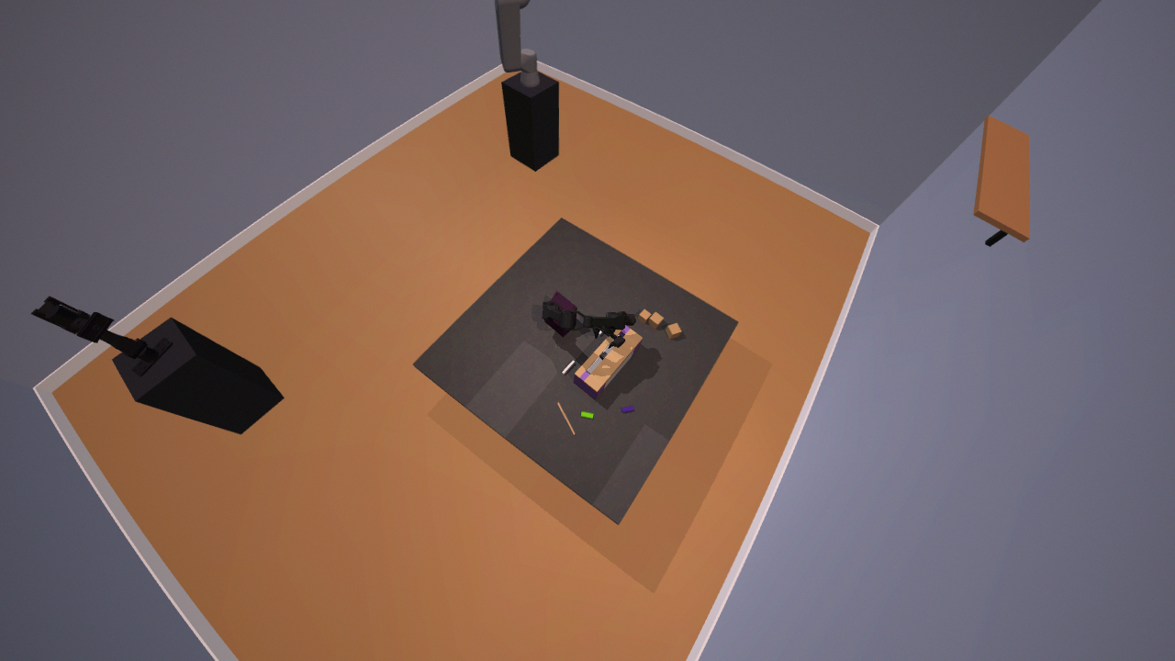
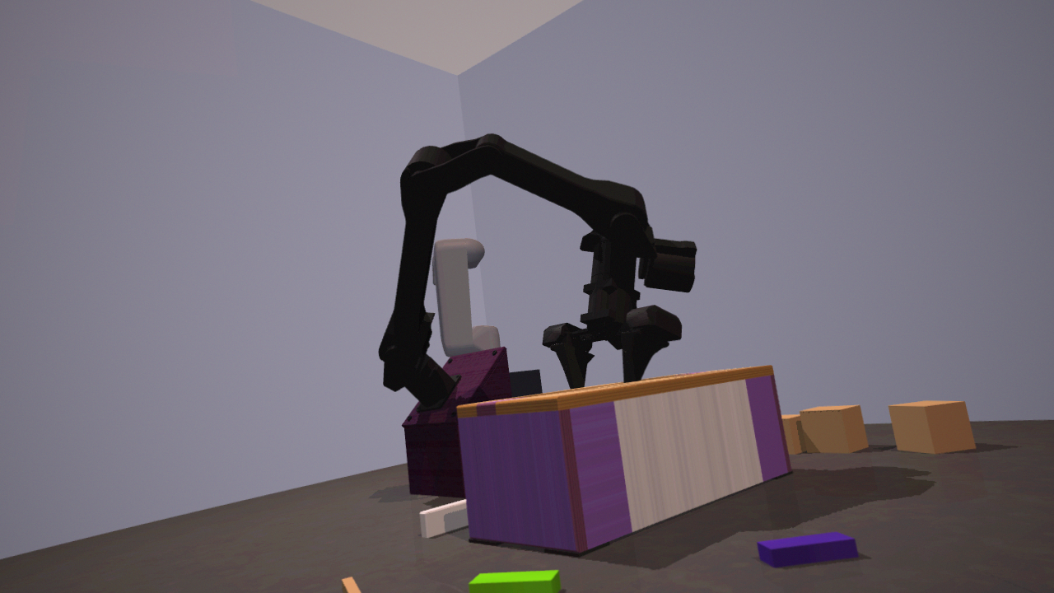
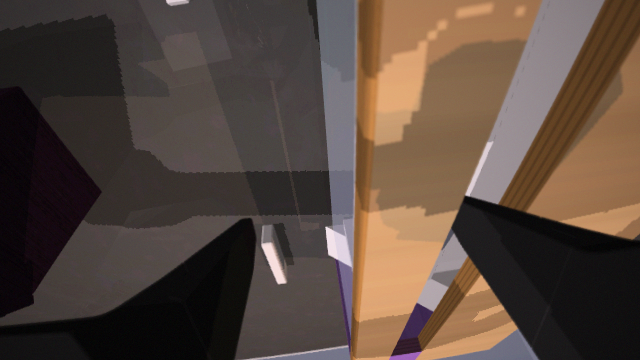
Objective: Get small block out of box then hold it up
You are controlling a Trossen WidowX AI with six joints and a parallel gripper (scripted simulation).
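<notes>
Right now my gripper tip is 50 mm above the long box, 30 mm to the left of it and 30 mm short of it. From my gripper tip the other things lie so: thin wooden stick (390 mm to the right, 110 mm below, 100 mm ahead).
</notes>
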